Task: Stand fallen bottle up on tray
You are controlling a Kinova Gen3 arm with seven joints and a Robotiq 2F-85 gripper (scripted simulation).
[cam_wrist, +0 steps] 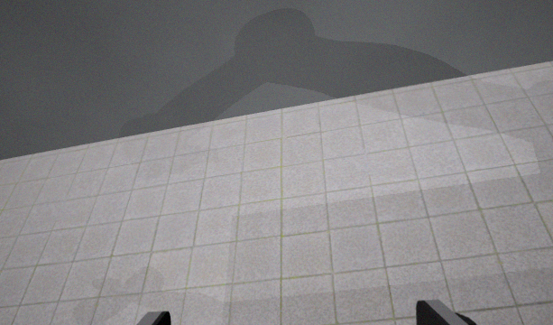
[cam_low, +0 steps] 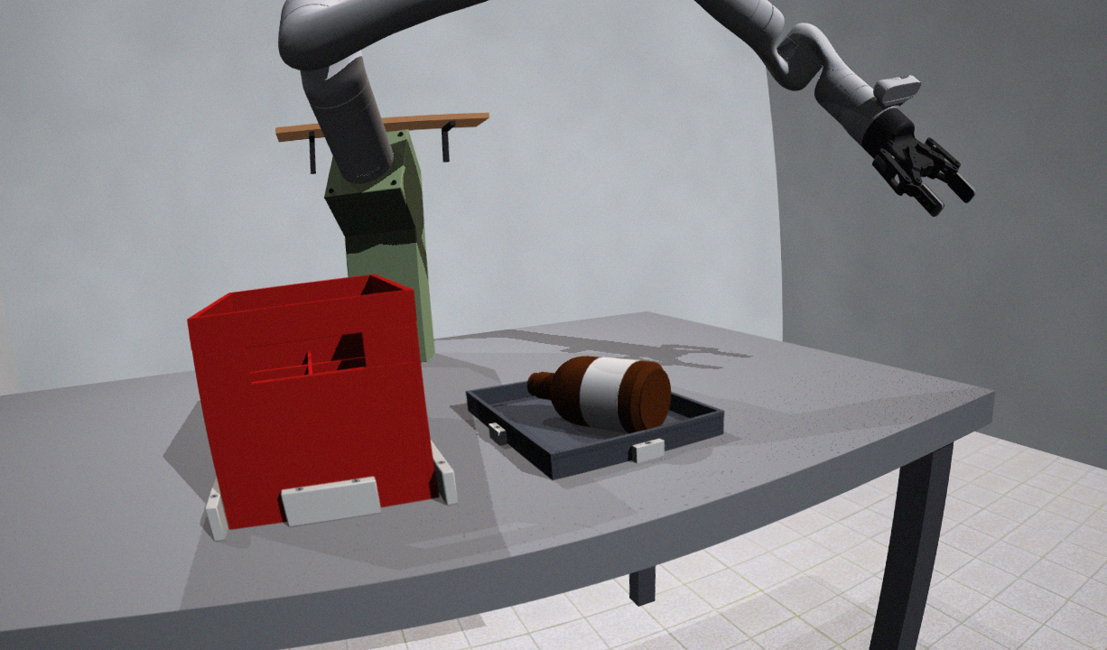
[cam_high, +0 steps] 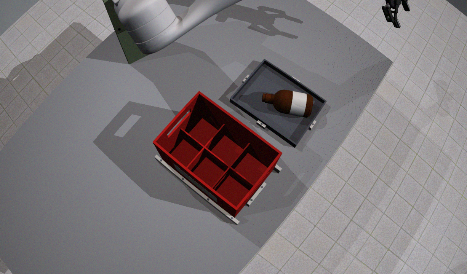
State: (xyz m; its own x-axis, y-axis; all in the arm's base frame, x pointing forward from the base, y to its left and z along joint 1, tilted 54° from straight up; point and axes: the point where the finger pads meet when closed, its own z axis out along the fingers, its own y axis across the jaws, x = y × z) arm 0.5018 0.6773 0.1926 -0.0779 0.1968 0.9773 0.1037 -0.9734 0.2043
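My hand is 20 cm past the bottle, 43 cm to the left of it and 19 cm above it. From my hand the other things lie so: red crate (27 cm behind, 71 cm to the right, 15 cm below); then tray (22 cm behind, 43 cm to the right, 22 cm below).
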